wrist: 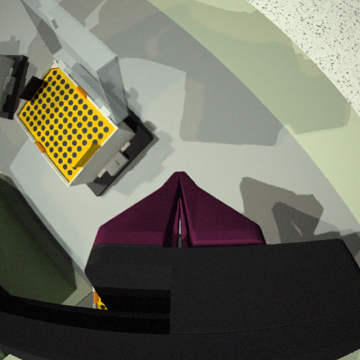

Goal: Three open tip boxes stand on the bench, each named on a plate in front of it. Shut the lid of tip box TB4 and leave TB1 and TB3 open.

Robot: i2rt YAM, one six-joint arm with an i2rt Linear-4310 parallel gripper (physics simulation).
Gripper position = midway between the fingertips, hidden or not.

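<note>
Visible: a grey mat (202,119) and my gripper (179,180).
</note>
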